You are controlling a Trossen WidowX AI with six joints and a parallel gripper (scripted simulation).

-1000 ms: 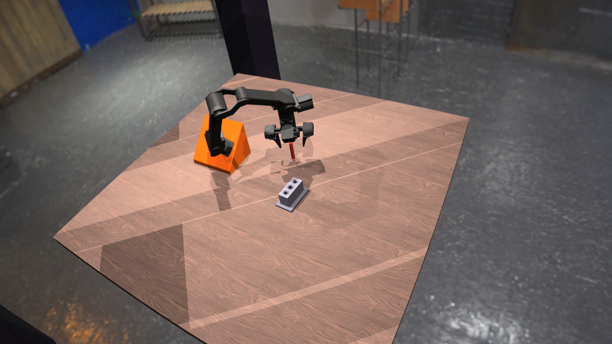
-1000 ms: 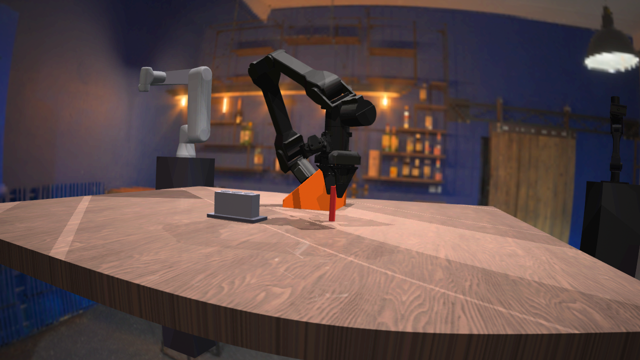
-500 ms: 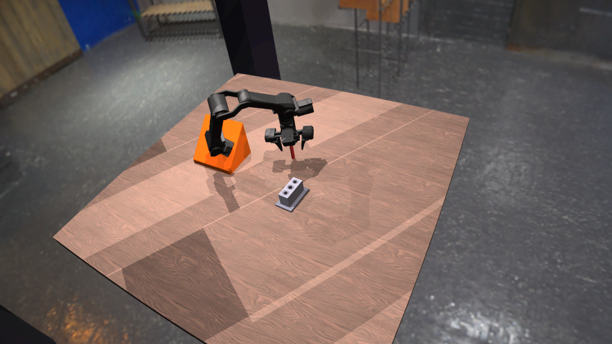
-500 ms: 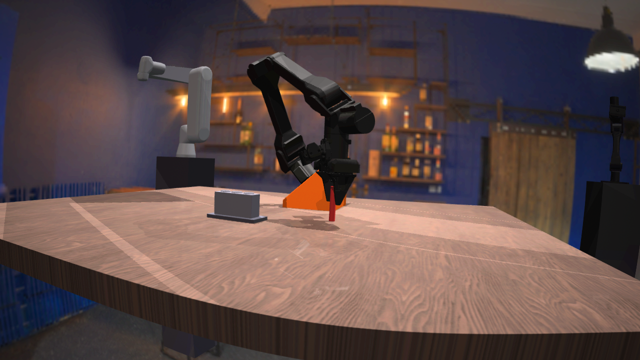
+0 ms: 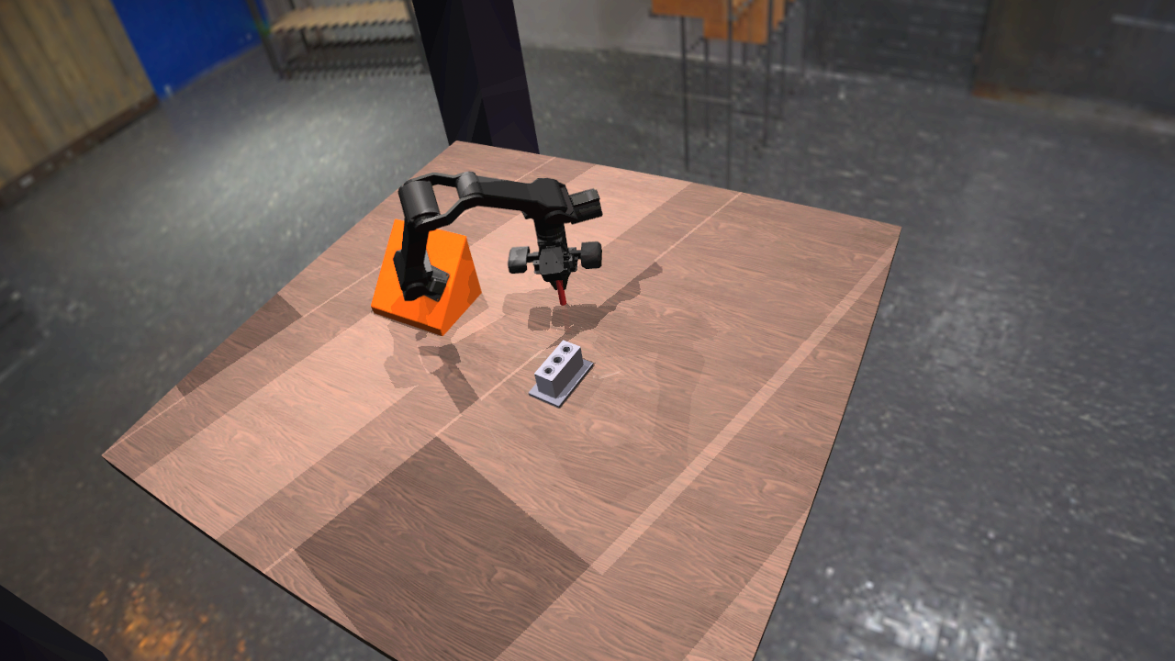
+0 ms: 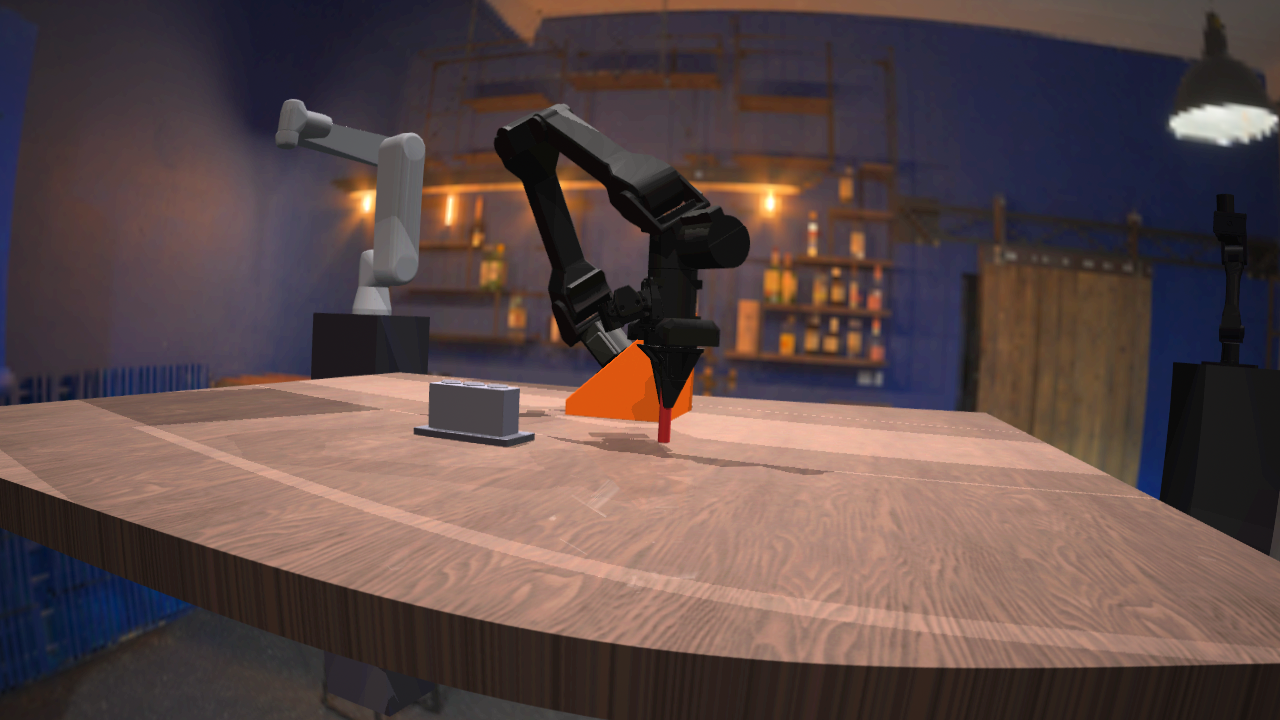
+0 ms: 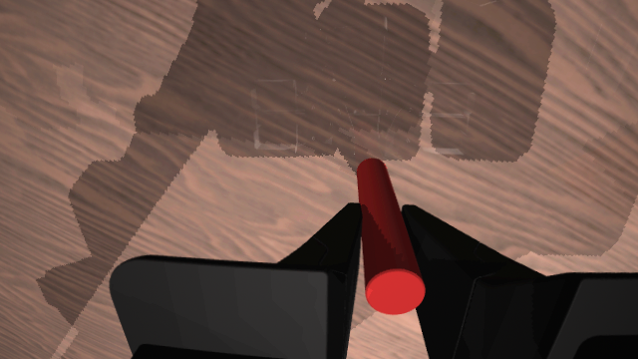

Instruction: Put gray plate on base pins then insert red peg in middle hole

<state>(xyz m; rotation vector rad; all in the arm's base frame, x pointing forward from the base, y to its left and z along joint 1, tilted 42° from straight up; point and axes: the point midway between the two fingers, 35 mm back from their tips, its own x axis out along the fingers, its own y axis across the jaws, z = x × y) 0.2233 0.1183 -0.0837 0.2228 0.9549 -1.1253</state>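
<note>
My gripper tip is 180 mm to the left of the gray plate and 130 mm short of it. The rest, counted from my gripper tip: red peg (right at my gripper tip); base (180 mm to the right, 130 mm ahead, 30 mm below).
</note>
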